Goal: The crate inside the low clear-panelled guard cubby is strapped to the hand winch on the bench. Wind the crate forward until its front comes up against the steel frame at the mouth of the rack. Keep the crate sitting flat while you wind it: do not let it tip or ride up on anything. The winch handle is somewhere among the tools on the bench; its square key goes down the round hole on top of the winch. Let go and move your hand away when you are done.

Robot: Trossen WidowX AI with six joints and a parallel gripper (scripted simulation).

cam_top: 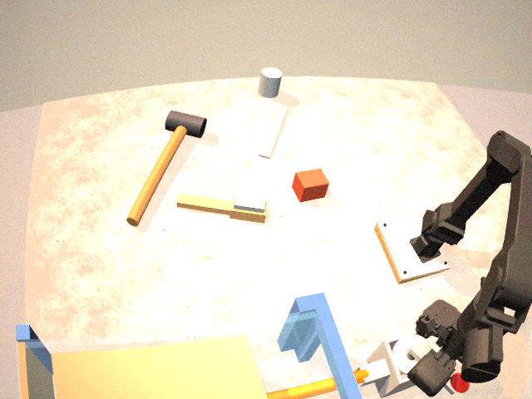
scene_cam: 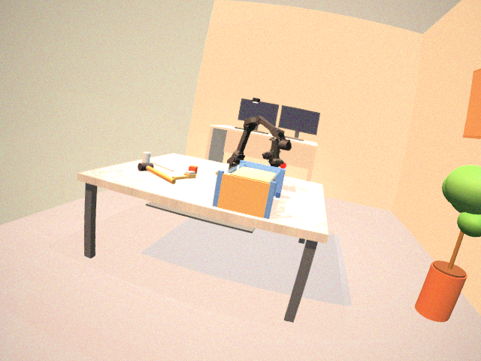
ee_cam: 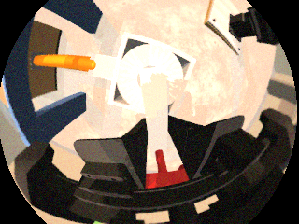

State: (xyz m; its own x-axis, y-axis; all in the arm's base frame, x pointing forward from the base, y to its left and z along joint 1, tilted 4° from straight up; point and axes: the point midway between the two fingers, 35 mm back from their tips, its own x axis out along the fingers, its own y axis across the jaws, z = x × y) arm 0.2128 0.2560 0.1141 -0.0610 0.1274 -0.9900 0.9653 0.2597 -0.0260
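Right now the red knob is 50 mm to the left of my gripper tip, 50 mm above it and 10 mm behind it. Also, from my gripper tip: crank handle 20 mm above, 10 mm to the left; then yellow hand tool 510 mm to the right, 150 mm ahead, 80 mm below; then hand winch 60 mm below, 50 mm to the right.
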